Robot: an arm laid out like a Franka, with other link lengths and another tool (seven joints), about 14 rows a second.
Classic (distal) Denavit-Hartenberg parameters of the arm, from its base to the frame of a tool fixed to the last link. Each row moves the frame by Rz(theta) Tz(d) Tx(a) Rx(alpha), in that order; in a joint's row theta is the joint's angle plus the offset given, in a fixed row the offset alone. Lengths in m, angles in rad.
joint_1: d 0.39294; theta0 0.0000; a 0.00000; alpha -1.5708
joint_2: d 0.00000; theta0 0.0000; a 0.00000; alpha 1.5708
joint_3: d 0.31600; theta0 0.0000; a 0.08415; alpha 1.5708
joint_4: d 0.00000; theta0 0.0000; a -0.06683; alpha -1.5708
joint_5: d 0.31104; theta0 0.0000; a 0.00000; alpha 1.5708
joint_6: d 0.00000; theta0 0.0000; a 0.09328; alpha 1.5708
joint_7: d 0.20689; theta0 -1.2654; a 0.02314; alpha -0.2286
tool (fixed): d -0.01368; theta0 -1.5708; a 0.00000; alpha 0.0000
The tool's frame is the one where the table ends.
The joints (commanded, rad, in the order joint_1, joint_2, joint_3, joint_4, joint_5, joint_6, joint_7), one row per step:
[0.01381 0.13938 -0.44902 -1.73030 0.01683 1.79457 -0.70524]
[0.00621 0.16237 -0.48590 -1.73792 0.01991 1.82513 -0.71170]
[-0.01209 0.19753 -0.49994 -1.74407 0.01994 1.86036 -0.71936]
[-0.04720 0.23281 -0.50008 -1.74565 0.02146 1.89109 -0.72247]
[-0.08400 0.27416 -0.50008 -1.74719 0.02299 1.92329 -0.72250]
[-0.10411 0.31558 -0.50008 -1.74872 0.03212 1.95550 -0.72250]
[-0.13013 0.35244 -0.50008 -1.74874 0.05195 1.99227 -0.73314]
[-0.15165 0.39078 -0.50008 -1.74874 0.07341 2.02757 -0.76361]
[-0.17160 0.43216 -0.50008 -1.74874 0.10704 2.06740 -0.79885]
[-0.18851 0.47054 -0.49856 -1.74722 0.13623 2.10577 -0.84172]
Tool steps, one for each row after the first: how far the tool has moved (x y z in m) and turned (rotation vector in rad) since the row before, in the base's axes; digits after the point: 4 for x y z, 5 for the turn. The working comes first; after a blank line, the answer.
Tool pose at each row, in the base's axes (x y z in m, rotation vector in rad; the steps are taken from these numbers as rounded here):
[0.4748 -0.1879 0.4731 0.05334 2.98627 -0.02954]
[0.4717 -0.2099 0.4626 0.10787 2.98582 -0.05310]
[0.4715 -0.2275 0.4467 0.14008 2.99362 -0.07975]
[0.4698 -0.2467 0.4314 0.18425 3.00036 -0.10212]
[0.4669 -0.2669 0.4130 0.23478 3.01100 -0.12602]
[0.4677 -0.2784 0.3943 0.26520 3.01919 -0.13921]
[0.4678 -0.2922 0.3784 0.29525 3.01338 -0.14253]
[0.4676 -0.3038 0.3615 0.29149 3.01345 -0.13853]
[0.4684 -0.3141 0.3432 0.28825 3.00715 -0.12555]
[0.4694 -0.3230 0.3264 0.26465 3.00167 -0.11617]

[-0.0031 -0.0220 -0.0105 -0.01284 0.00118 -0.03751]
[-0.0002 -0.0176 -0.0159 -0.01560 0.00987 -0.02269]
[-0.0017 -0.0192 -0.0153 -0.01213 0.00955 -0.03029]
[-0.0029 -0.0202 -0.0184 -0.01236 0.01463 -0.03433]
[0.0008 -0.0115 -0.0187 -0.00638 0.01092 -0.02046]
[0.0001 -0.0138 -0.0159 -0.00152 -0.00366 -0.02000]
[-0.0002 -0.0116 -0.0169 0.00244 -0.00060 0.00263]
[0.0008 -0.0103 -0.0183 0.00754 -0.00780 0.00251]
[0.0010 -0.0089 -0.0168 0.00436 -0.00779 0.01585]

